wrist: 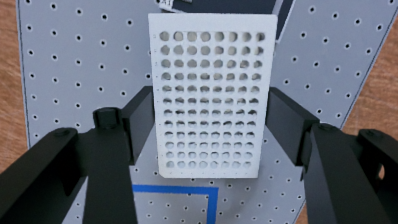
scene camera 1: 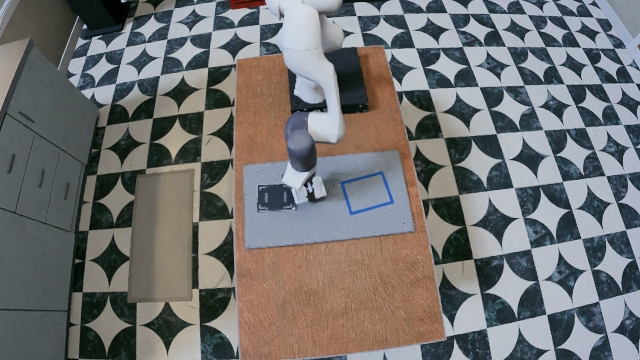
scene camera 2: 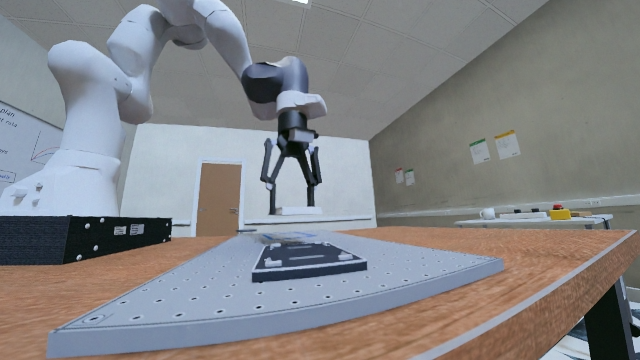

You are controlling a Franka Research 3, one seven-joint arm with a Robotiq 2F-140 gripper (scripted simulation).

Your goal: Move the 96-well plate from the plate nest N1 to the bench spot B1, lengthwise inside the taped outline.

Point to a plate nest N1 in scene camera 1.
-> At 275,192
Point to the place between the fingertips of my gripper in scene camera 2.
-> At 292,213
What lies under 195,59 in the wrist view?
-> A white 96-well plate.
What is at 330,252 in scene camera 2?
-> A plate nest N1.
